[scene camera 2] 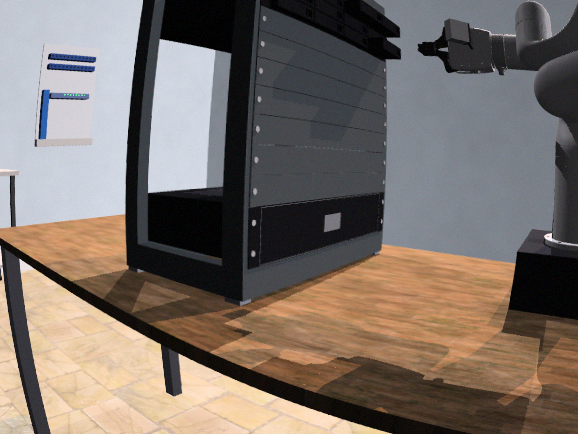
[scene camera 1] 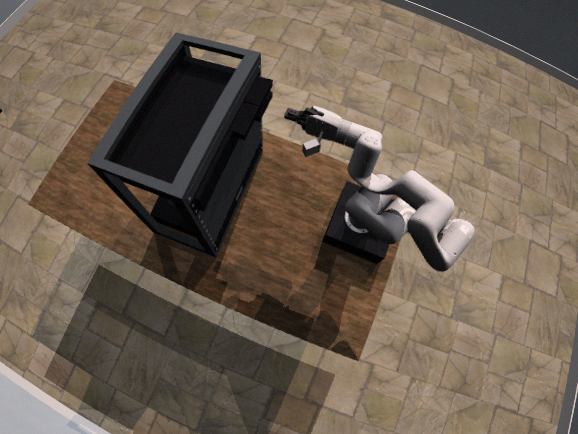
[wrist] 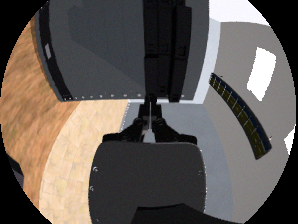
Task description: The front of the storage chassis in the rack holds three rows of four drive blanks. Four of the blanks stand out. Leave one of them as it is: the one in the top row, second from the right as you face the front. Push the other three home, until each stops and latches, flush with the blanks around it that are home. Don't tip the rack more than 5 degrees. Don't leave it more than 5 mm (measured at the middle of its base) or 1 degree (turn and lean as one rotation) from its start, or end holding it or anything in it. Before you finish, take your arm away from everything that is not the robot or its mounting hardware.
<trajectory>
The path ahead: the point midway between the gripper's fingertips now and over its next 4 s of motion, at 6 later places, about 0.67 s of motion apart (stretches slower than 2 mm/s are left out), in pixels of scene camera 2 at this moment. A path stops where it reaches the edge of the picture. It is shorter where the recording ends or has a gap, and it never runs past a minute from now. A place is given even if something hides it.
My gripper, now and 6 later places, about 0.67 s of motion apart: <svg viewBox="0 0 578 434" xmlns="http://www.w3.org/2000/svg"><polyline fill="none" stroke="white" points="419,48 400,48 395,48 390,48 386,48 382,48 381,48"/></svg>
</trajectory>
